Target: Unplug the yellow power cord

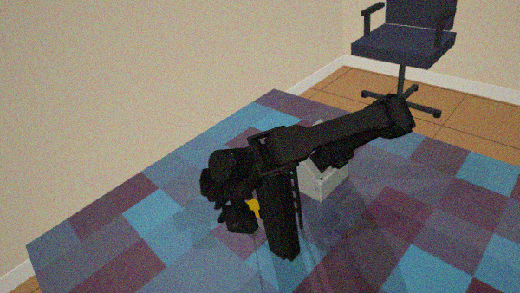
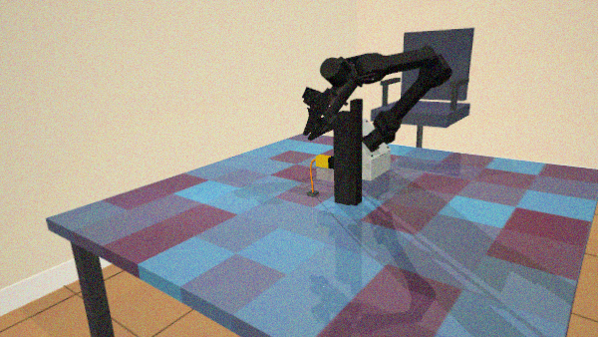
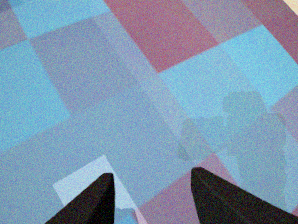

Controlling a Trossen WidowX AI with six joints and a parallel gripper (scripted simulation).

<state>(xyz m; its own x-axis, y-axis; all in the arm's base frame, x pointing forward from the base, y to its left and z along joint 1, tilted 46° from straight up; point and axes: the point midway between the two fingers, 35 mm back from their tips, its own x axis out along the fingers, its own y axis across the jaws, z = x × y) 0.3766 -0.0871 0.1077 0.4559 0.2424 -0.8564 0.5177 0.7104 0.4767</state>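
My gripper tip is now 13 cm past the yellow plug, 10 cm above it and 1 cm to the left of it.
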